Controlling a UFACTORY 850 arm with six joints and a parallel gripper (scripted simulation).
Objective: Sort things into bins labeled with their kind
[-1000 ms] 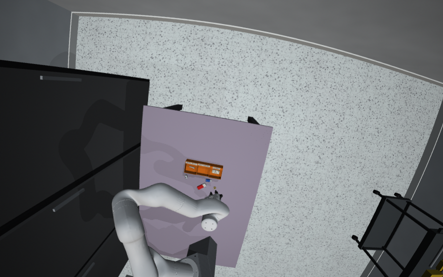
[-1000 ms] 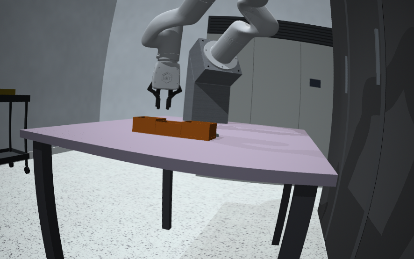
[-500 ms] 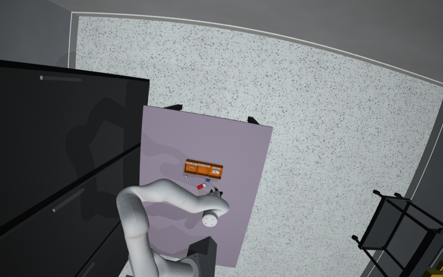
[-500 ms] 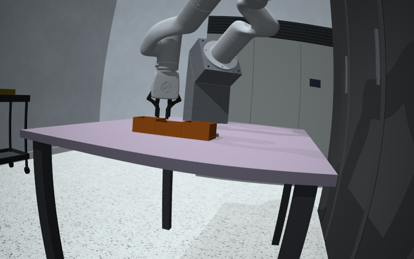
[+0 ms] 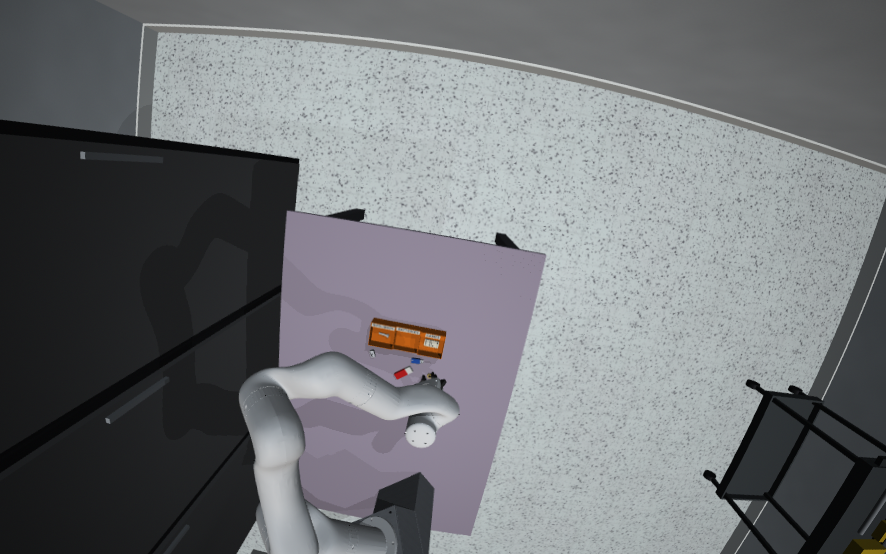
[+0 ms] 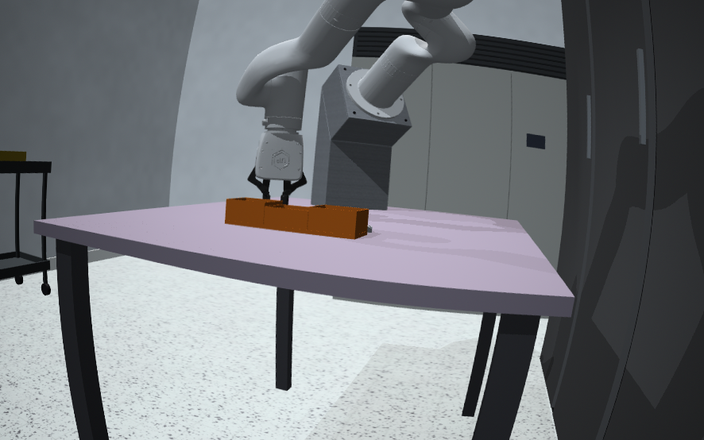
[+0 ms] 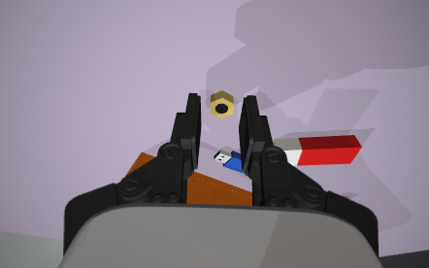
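My gripper is now 30 mm above the brass nut. Round my hand: red-and-white block: 40 mm behind, 80 mm to the left, 20 mm below; then white domino: 110 mm ahead, 70 mm to the left, 20 mm below; then blue USB stick: 20 mm ahead, 70 mm to the left, 30 mm below.
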